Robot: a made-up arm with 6 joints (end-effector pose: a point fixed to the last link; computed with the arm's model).
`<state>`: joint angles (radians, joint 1 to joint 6).
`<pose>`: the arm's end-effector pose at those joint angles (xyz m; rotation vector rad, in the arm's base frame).
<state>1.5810 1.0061 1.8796 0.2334 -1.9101 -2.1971</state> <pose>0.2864 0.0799 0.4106 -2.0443 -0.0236 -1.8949</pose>
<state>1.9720 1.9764 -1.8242 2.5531 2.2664 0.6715</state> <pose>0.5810 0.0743 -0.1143 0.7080 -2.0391 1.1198</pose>
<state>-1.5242 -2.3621 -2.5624 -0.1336 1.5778 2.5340</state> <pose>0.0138 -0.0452 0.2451 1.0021 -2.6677 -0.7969</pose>
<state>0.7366 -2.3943 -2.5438 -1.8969 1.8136 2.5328</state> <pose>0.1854 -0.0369 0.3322 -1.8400 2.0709 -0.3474</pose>
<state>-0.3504 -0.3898 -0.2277 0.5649 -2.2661 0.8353</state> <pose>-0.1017 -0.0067 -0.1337 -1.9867 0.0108 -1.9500</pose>
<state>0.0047 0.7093 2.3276 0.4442 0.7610 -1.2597</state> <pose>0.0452 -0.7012 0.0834 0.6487 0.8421 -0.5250</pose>
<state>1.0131 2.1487 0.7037 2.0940 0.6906 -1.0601</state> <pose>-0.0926 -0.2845 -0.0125 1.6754 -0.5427 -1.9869</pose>
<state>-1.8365 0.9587 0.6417 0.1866 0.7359 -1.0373</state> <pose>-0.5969 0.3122 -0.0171 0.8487 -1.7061 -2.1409</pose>
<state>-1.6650 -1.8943 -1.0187 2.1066 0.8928 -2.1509</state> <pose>-0.3886 -0.0592 0.4625 1.4046 -1.9087 1.1713</pose>
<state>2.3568 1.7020 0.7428 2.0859 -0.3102 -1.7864</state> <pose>0.5584 -0.1189 0.0356 1.3070 -0.7686 -0.3709</pose>
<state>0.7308 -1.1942 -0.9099 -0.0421 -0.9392 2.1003</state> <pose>-0.2144 -0.2416 0.0910 -1.0253 0.0077 -0.8902</pose>
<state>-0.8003 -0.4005 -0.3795 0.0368 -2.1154 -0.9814</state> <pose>-0.1839 0.0669 0.0563 -2.4536 0.2862 0.5260</pose>
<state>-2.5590 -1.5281 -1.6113 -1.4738 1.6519 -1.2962</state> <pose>-0.2113 0.3861 0.3573 -1.4979 -0.7075 -2.0640</pose>
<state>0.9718 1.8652 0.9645 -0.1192 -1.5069 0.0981</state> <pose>0.6318 -0.3177 0.3806 0.2920 0.1054 2.0603</pose>
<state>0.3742 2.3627 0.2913 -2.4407 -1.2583 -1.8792</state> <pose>0.2074 -0.1332 0.5172 -2.4625 0.3337 -1.2796</pose>
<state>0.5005 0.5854 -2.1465 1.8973 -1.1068 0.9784</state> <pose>0.4545 0.1348 0.2096 1.7781 -1.8291 -1.6725</pose>
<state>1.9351 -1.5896 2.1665 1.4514 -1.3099 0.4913</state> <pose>-0.0902 -0.0192 -0.1538 -2.2021 -1.4418 -0.3673</pose>
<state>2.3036 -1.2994 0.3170 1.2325 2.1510 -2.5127</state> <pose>0.3802 0.4384 0.1895 2.3726 0.4622 0.5275</pose>
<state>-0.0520 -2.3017 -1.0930 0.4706 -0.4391 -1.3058</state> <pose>-0.3539 -0.3821 0.2921 0.6421 1.2101 -2.5560</pose>
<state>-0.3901 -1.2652 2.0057 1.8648 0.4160 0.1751</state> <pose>-0.2526 0.0409 0.5821 -0.7801 0.4235 -0.5468</pose>
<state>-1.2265 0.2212 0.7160 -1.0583 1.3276 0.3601</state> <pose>-0.7462 -0.2051 0.1462 2.4954 0.9107 -1.3469</pose>
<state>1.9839 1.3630 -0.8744 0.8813 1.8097 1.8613</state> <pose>0.2984 0.3665 -0.1733 -1.4510 0.1254 -2.3482</pose>
